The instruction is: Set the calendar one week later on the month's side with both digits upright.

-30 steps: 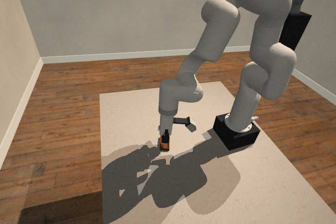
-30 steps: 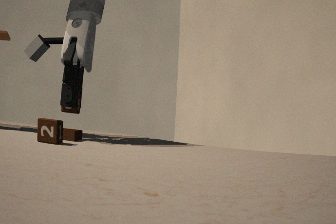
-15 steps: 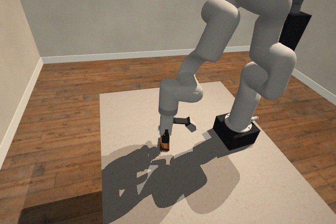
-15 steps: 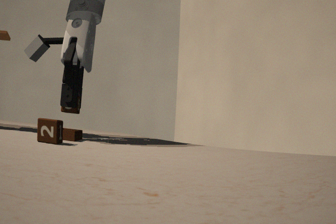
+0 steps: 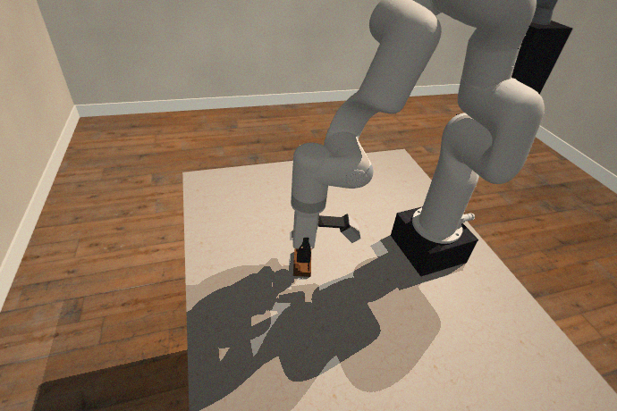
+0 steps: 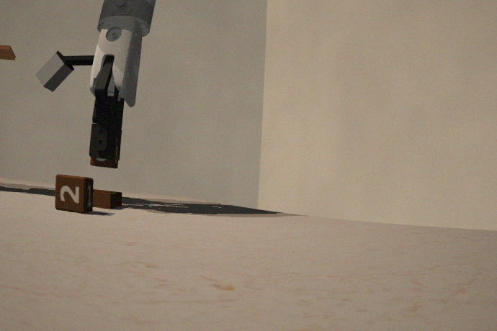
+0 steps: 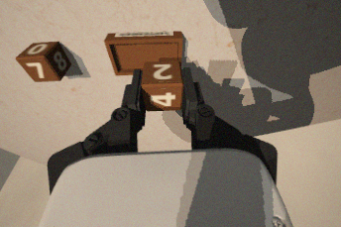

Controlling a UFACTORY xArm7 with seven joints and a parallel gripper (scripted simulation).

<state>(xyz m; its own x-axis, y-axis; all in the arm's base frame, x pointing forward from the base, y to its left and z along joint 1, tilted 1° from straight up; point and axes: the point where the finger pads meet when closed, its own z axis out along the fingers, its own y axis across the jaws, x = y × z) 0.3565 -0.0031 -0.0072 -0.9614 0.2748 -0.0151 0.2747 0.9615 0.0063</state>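
Right now the brown calendar tray is 7 cm below my hand, 2 cm to the right of it and 1 cm behind it.
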